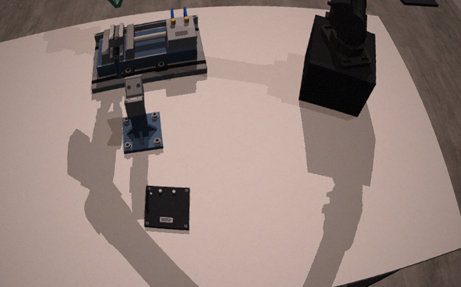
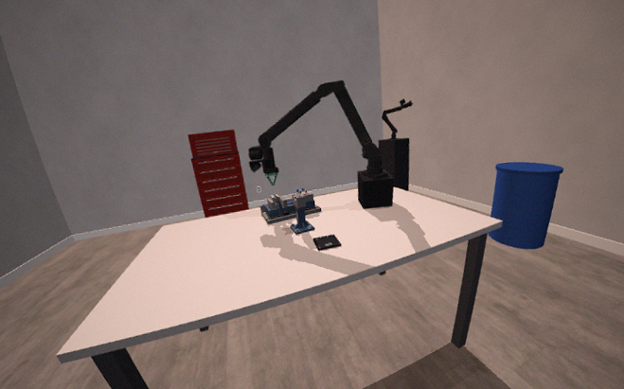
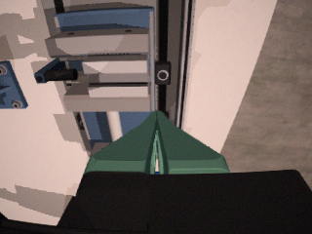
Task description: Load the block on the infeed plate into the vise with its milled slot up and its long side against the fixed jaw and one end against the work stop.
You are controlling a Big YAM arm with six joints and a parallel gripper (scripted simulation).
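My gripper is now 1 cm short of the part, 4 cm to the right of it and 7 cm above it. The rest, counted from my hand: fixed jaw: 4 cm ahead, 6 cm to the left, 9 cm below; moving jaw: 2 cm behind, 6 cm to the left, 9 cm below; dark short rod: 1 cm ahead, 10 cm to the left, 8 cm below.
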